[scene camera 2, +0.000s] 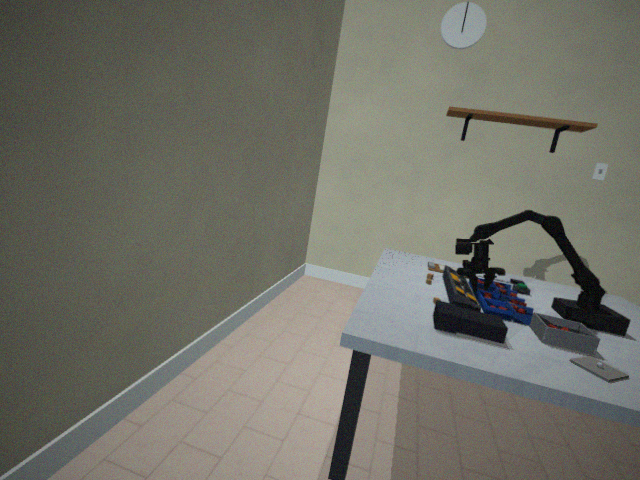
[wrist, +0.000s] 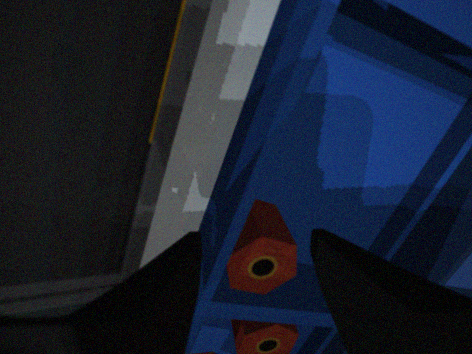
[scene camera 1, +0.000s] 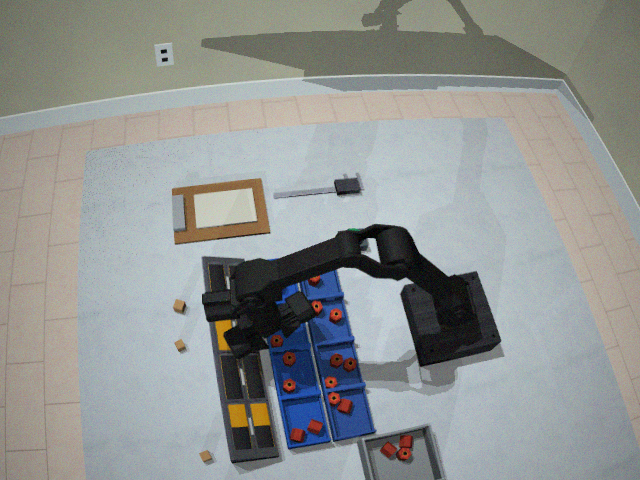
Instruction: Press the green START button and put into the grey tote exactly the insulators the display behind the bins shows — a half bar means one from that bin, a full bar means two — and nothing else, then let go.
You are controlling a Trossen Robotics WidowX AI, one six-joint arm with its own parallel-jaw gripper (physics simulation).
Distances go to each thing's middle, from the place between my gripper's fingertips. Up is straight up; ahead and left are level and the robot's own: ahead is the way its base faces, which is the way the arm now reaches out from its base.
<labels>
My gripper is now 300 mm to the right of the grey tote (scene camera 1: pixel 424 451), 220 mm past it and 10 mm below it. Also, from my hand: brown board with cream pad (scene camera 1: pixel 214 211): 360 mm to the right, 100 mm ahead, 10 mm below; then grey tool (scene camera 1: pixel 347 185): 410 mm to the right, 160 mm behind, 10 mm below.
</labels>
